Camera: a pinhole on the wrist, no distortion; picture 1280 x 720 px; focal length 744.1 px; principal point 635.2 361.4 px. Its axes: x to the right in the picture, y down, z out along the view. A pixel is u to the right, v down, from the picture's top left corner.
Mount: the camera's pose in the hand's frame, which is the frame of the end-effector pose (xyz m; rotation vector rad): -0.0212 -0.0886 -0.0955 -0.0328 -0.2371 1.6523
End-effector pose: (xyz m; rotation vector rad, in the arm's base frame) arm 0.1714 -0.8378 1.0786 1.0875 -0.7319 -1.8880
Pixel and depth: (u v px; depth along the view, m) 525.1 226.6 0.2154
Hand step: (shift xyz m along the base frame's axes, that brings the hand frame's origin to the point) -0.1531 0.0950 -0.0551
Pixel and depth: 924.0 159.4 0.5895
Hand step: -0.4540 -0.0059 0.2939
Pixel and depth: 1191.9 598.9 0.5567
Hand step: -0.2333 0.2049 0.5330
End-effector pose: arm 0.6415 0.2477 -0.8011 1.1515 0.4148 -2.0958
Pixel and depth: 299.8 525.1 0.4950
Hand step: -0.4128 0.1543 0.3250
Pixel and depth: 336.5 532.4 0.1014
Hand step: -0.0786 0.1286 0.0366
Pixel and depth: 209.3 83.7 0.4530
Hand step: -0.5229 0.0388 0.0907
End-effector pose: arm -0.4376 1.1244 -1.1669 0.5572 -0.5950 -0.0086
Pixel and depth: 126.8 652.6 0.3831
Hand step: -0.2277 -0.4260 -0.1617
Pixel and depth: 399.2 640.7 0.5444
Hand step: -0.3953 -0.4371 -0.0685
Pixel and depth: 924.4 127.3 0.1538
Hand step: -0.0344 -0.0739 0.0226
